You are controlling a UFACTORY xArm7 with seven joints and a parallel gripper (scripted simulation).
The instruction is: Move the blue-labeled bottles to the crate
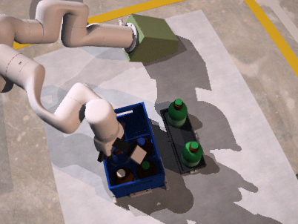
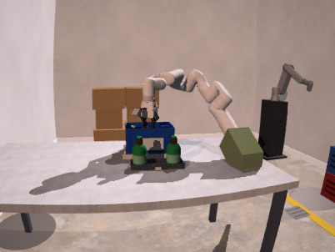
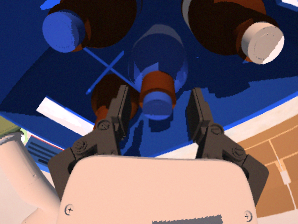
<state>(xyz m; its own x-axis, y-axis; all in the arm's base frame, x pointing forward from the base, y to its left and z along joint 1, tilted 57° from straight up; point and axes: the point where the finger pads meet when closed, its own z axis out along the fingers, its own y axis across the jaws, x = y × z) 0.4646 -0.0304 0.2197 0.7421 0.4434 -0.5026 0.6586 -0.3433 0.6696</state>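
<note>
The blue-labeled bottle lies 70 mm below my hand. Also, from my hand: black tray: 260 mm to the left, 150 mm below; blue crate: 80 mm below, 50 mm to the left, 10 mm ahead.
</note>
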